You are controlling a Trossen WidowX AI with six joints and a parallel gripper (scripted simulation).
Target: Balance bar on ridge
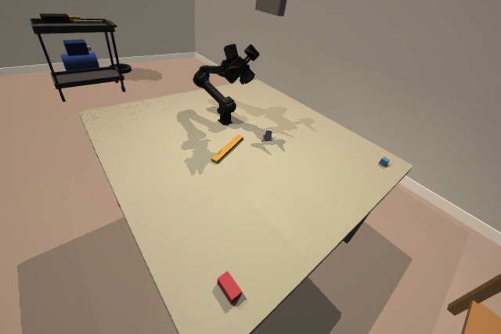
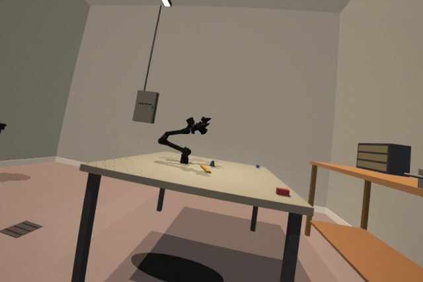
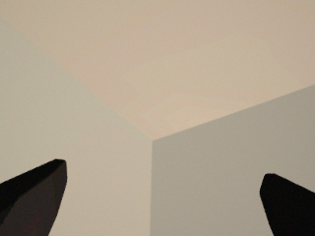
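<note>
My gripper tip is 3 cm short of the bar, 8 cm to the left of it and 41 cm above it. Round my gripper tip: red block 54 cm ahead, 44 cm to the right, 40 cm below; blue cube 54 cm ahead, 56 cm to the left, 40 cm below.
</note>
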